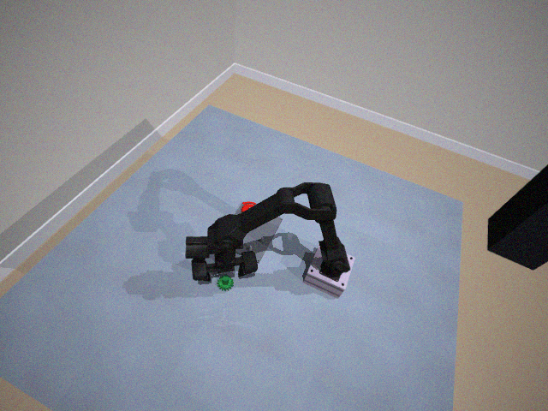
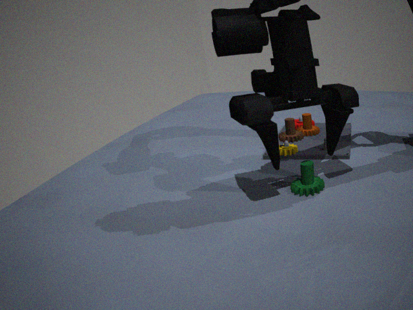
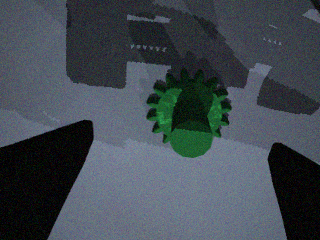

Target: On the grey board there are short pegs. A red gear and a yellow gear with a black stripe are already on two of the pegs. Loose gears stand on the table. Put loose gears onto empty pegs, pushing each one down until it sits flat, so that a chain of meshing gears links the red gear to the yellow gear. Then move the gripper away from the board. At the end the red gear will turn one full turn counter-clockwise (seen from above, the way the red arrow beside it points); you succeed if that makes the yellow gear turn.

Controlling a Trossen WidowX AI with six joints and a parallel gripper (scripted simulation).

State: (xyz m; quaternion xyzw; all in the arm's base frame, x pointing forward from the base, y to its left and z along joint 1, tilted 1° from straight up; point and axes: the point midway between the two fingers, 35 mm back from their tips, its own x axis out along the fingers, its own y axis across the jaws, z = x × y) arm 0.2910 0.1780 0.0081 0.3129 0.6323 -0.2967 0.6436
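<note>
The green gear lies 30 mm below my gripper tip. From my gripper tip the other things lie so: yellow gear 130 mm to the right, 60 mm ahead, 30 mm below; then orange gear 250 mm to the right, 40 mm ahead, 20 mm below; then red gear 300 mm to the right, 70 mm ahead, 30 mm below.
</note>
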